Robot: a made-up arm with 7 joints.
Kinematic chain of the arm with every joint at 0, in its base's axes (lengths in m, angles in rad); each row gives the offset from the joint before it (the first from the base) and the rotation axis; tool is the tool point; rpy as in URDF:
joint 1: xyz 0 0 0.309 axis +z
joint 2: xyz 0 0 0 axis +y
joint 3: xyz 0 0 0.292 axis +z
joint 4: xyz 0.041 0 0 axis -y
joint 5: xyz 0.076 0 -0.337 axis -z
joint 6: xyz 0 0 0 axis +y
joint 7: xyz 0.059 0 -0.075 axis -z
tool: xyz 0 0 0 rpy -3.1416 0 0
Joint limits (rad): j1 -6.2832..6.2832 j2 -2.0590..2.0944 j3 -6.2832..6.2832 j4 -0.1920..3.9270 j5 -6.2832..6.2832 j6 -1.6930..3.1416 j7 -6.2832..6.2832
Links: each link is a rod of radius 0.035 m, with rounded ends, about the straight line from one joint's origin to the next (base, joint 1, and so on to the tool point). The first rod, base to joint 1, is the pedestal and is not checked.
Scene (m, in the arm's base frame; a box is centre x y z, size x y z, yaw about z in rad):
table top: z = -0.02
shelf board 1: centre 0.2 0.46 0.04 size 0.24 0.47 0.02 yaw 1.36
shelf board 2: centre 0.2 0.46 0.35 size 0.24 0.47 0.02 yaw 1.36
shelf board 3: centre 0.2 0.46 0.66 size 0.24 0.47 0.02 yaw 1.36
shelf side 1: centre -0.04 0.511 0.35 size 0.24 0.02 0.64 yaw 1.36
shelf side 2: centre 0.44 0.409 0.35 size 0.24 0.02 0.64 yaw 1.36
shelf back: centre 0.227 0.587 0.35 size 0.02 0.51 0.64 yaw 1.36
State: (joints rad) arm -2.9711 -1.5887 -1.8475 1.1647 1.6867 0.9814 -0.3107
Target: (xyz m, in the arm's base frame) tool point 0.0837 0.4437 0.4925
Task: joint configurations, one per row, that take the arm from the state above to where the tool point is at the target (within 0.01 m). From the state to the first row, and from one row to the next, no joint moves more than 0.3 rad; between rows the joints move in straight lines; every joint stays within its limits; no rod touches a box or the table.
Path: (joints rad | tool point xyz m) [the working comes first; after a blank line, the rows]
Joints at the target: -3.0037 -1.4152 -1.3017 1.0988 1.6729 1.0954 -0.3107
Straight joint move there: touches shelf board 2.

1: -3.2047 -1.4837 -1.9175 0.8764 1.6480 1.0096 -0.3107 | 0.1140 0.3988 0.2040
2: -3.4382 -1.3787 -1.9875 0.5881 1.6093 1.0378 -0.3107 | 0.0966 0.3118 0.2006
3: -3.6718 -1.2736 -2.0575 0.2998 1.5705 1.0659 -0.3107 | 0.0601 0.2298 0.2066
4: -3.5930 -1.3717 -1.8268 0.3569 1.5709 1.1124 -0.3107 | 0.0502 0.2668 0.2681
5: -3.5142 -1.4698 -1.5961 0.4139 1.5713 1.1588 -0.3107 | 0.0404 0.2859 0.3405
6: -3.4354 -1.5679 -1.3653 0.4710 1.5717 1.2053 -0.3107 | 0.0367 0.2841 0.4178
7: -3.3566 -1.6660 -1.1346 0.5280 1.5721 1.2518 -0.3107 | 0.0446 0.2611 0.4925
8: -3.1801 -1.5406 -1.2182 0.8134 1.6225 1.1736 -0.3107 | 0.0684 0.3574 0.4924
9: -3.0037 -1.4152 -1.3017 1.0988 1.6729 1.0954 -0.3107 | 0.0837 0.4437 0.4925

